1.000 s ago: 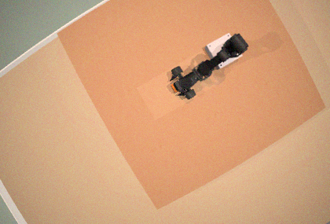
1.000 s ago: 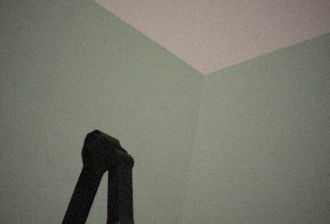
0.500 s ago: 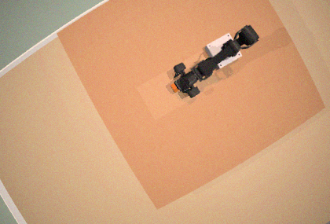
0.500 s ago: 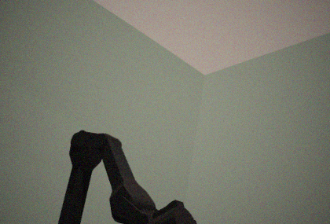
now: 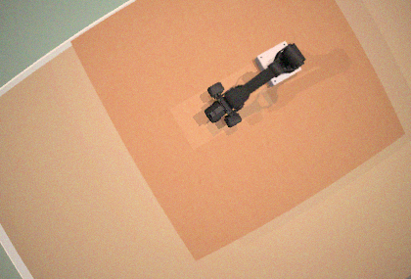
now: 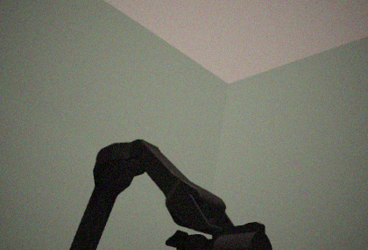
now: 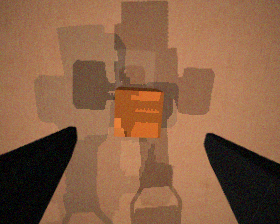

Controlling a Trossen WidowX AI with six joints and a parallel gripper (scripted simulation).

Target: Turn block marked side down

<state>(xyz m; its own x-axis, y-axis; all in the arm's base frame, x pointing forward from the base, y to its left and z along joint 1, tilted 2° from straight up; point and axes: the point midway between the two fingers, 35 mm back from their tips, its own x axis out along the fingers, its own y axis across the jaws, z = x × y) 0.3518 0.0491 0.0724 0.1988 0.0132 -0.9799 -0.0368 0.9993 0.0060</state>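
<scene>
The orange block is 8 cm below my gripper tip and 1 cm behind it.
</scene>
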